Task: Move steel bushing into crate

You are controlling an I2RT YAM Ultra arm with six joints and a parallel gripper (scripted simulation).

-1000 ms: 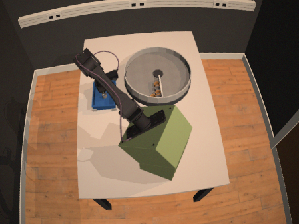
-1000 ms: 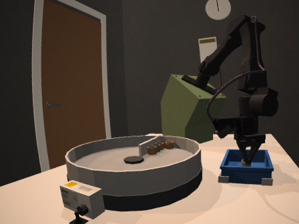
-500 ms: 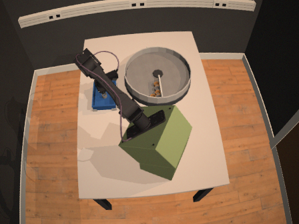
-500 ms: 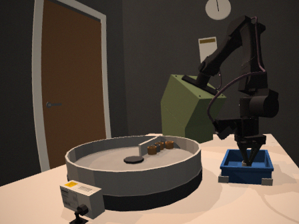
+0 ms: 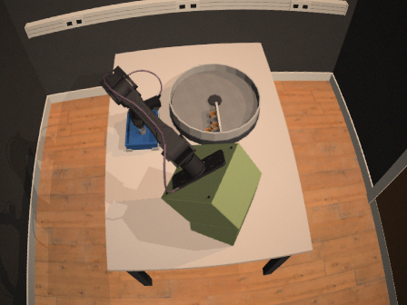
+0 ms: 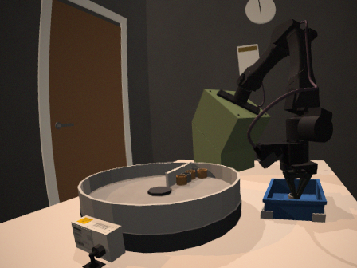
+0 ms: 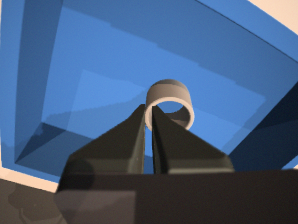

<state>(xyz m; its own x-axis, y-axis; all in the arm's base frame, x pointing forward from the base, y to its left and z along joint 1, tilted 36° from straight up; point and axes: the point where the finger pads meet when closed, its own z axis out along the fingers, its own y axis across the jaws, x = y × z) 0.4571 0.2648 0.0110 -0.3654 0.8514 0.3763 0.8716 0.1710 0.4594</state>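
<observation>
Now: the blue crate 1 cm behind my hand, 1 cm to the right of it and 1 cm below it. The rest, counted from my hand: grey round turntable: 10 cm ahead, 35 cm to the right, 2 cm above.
</observation>
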